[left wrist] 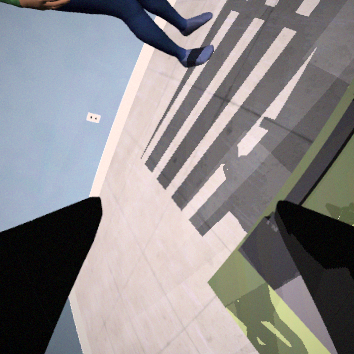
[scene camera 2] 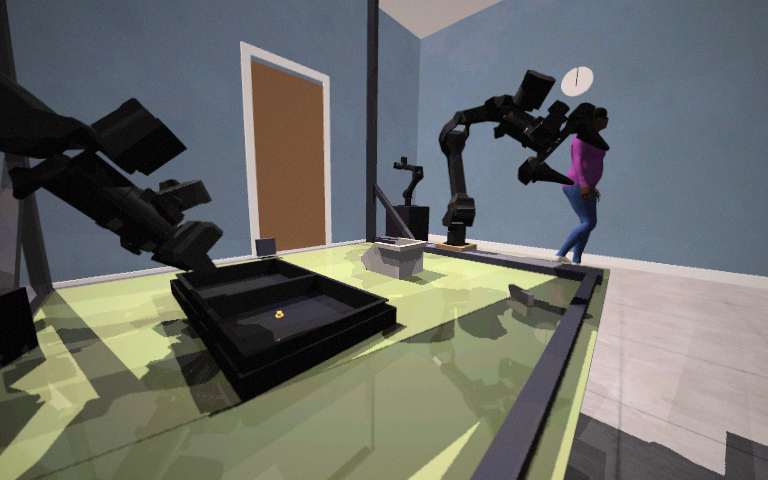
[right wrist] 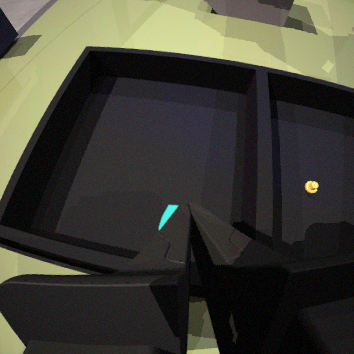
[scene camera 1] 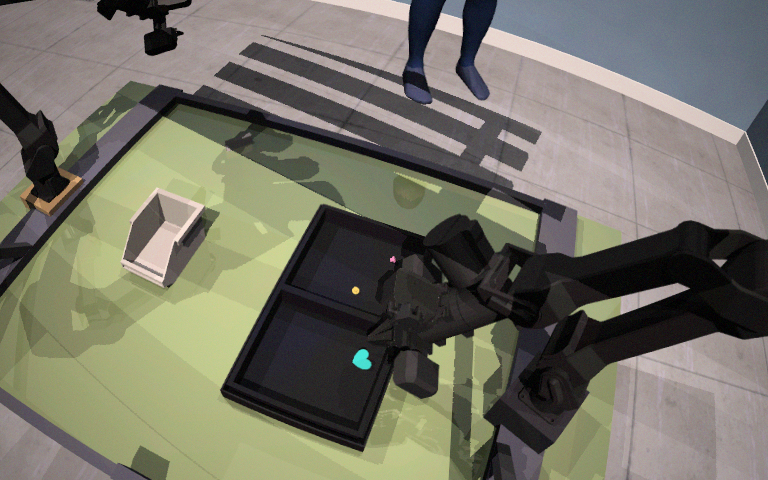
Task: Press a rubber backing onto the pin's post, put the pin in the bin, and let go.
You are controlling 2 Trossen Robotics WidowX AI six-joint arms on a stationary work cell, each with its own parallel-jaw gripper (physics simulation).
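Places are measured from the left arm's base along level axes (x ahead, y left, z up), in metres.
Pixels of known places: left gripper, fingertip midpoint: (left wrist: 189,207) (scene camera 2: 591,167) (scene camera 1: 180,13); right gripper, fingertip midpoint: (scene camera 2: 215,272) (right wrist: 187,211) (scene camera 1: 369,340); left arm's base, origin of the base link: (scene camera 2: 456,244) (scene camera 1: 50,187); right arm's base, origin of the base link: (scene camera 1: 546,395).
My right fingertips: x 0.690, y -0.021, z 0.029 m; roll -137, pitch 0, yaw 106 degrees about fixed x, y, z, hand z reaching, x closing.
Note:
Ahead of a thing's pixels: the offset from my right fingertips to its top centre. "pt": to the spot under its first point.
A turquoise heart-shaped pin @(dz -0.038, dx -0.006, dy -0.004 m) (scene camera 1: 361,359) (right wrist: 168,216) lies in the lower tray compartment in scene camera 1; the fingertips partly cover it in the right wrist view. A yellow backing @(dz -0.049, dx -0.059, dy +0.102 m) (scene camera 1: 355,290) (scene camera 2: 279,314) (right wrist: 311,187) and a tiny pink piece @(dz -0.046, dx -0.028, dy +0.183 m) (scene camera 1: 392,259) lie in the other compartment. The pin's post does not show. My right gripper (scene camera 1: 370,335) (scene camera 2: 210,270) (right wrist: 187,211) is shut and empty, low over the tray beside the pin. My left gripper (scene camera 2: 590,165) (left wrist: 189,207) is wide open and empty, raised away from the tray. The pale bin @(pt dz -0.041, dx -0.333, dy +0.023 m) (scene camera 1: 184,257) (scene camera 2: 396,263) (right wrist: 255,10) stands apart on the table.
The black tray @(dz -0.024, dx -0.064, dy +0.046 m) (scene camera 1: 253,338) (scene camera 2: 317,345) (right wrist: 262,150) has raised walls and a divider between its two compartments. A small grey block @(dz -0.041, dx -0.414, dy +0.318 m) (scene camera 2: 521,295) lies near the dark table frame (scene camera 2: 552,373) in scene camera 2. A person's legs (scene camera 1: 421,56) (left wrist: 135,27) show beyond the table.

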